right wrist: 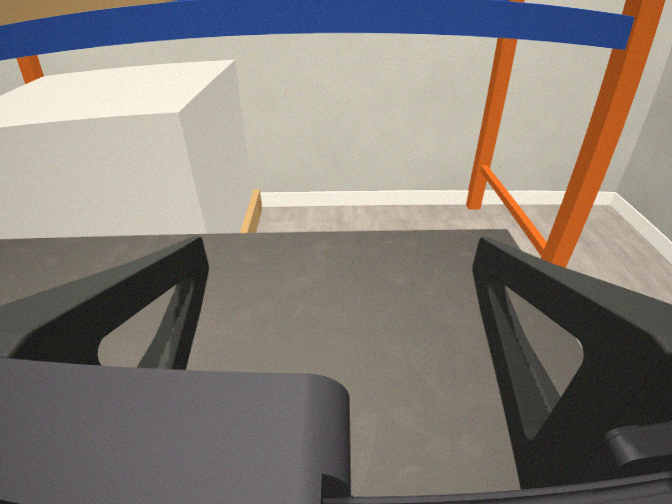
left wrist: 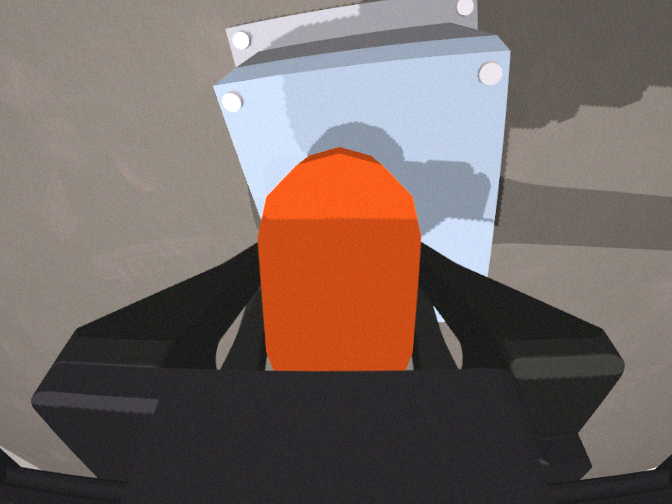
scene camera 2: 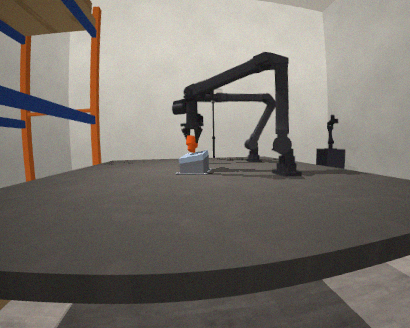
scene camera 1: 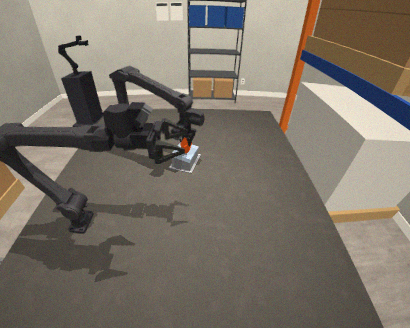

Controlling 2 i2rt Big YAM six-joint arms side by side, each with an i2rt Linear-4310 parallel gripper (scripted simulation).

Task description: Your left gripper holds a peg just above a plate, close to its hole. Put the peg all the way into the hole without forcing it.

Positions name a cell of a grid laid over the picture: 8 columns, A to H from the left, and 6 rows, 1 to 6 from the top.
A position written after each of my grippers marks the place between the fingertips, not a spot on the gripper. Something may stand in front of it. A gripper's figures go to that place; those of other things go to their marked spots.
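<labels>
Lens distance of my left gripper (left wrist: E4): 13 cm from the lens. An orange peg (left wrist: E3) sits 10 cm from the lens.
</labels>
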